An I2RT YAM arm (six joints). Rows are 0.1 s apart.
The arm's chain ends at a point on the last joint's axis. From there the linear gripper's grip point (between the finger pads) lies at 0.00 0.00 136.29 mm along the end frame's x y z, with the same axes.
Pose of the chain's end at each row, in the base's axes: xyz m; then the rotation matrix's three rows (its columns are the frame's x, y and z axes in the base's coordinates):
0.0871 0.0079 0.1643; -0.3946 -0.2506 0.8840; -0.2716 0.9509 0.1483; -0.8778 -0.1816 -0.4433
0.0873 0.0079 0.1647; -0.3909 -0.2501 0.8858; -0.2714 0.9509 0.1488; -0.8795 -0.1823 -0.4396
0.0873 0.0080 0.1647; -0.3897 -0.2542 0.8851; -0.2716 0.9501 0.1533; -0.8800 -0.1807 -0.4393
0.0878 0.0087 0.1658; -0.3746 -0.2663 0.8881; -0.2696 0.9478 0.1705; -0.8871 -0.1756 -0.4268
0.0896 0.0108 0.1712; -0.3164 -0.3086 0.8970; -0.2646 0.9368 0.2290; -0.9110 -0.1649 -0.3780
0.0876 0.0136 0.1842; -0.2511 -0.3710 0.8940; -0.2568 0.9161 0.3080; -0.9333 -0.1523 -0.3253
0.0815 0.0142 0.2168; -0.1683 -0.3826 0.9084; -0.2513 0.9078 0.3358; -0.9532 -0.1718 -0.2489
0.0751 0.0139 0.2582; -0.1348 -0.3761 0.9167; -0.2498 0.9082 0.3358; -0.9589 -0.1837 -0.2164
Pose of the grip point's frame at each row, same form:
0.2076 0.0281 0.1039; -0.3946 -0.2506 0.8840; -0.2716 0.9509 0.1483; -0.8778 -0.1816 -0.4433
0.2080 0.0282 0.1048; -0.3909 -0.2501 0.8858; -0.2714 0.9509 0.1488; -0.8795 -0.1823 -0.4396
0.2079 0.0289 0.1048; -0.3897 -0.2542 0.8851; -0.2716 0.9501 0.1533; -0.8800 -0.1807 -0.4393
0.2088 0.0319 0.1076; -0.3746 -0.2663 0.8881; -0.2696 0.9478 0.1705; -0.8871 -0.1756 -0.4268
0.2119 0.0420 0.1197; -0.3164 -0.3086 0.8970; -0.2646 0.9368 0.2290; -0.9110 -0.1649 -0.3780
0.2094 0.0556 0.1399; -0.2511 -0.3710 0.8940; -0.2568 0.9161 0.3080; -0.9333 -0.1523 -0.3253
0.2053 0.0600 0.1829; -0.1683 -0.3826 0.9084; -0.2513 0.9078 0.3358; -0.9532 -0.1718 -0.2489
0.2000 0.0597 0.2287; -0.1348 -0.3761 0.9167; -0.2498 0.9082 0.3358; -0.9589 -0.1837 -0.2164

